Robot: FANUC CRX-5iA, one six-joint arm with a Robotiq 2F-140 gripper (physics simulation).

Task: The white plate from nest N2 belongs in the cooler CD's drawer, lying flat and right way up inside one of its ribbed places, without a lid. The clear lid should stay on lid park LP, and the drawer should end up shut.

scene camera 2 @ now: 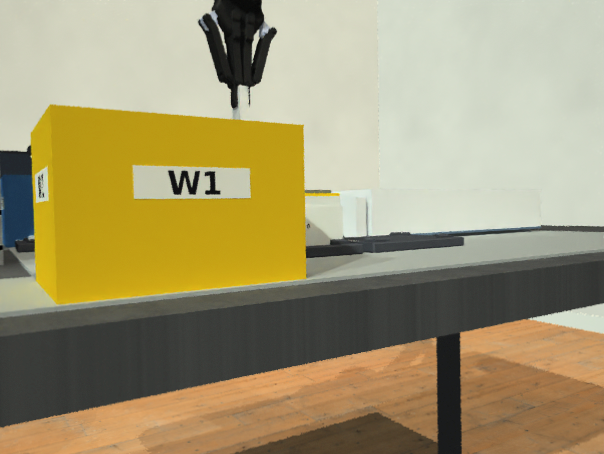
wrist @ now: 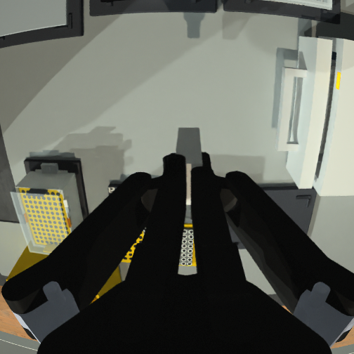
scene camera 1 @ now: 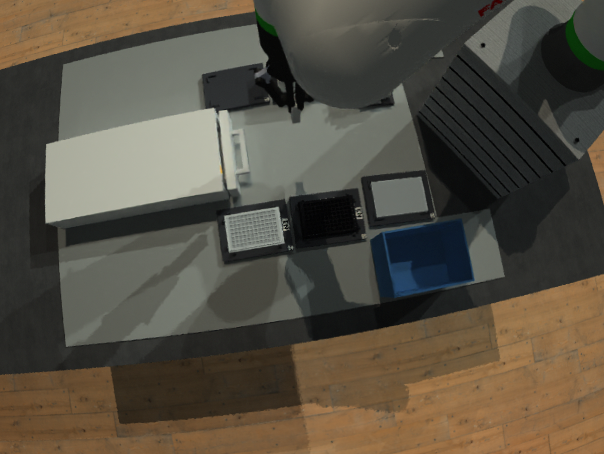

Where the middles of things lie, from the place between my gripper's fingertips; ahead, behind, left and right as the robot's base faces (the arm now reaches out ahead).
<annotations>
Right now the black plate (scene camera 1: pixel 332 216) is 17 cm to the left of my hand, 16 cm below it and 5 cm behind it. Round my hand: clear lid (scene camera 1: pixel 394 197) (23 cm behind, 16 cm below, 15 cm to the left); then cooler drawer (scene camera 1: pixel 232 181) (25 cm ahead, 14 cm below); then yellow-topped box (scene camera 2: pixel 323 212) (20 cm to the right, 14 cm below, 4 cm behind).
</annotations>
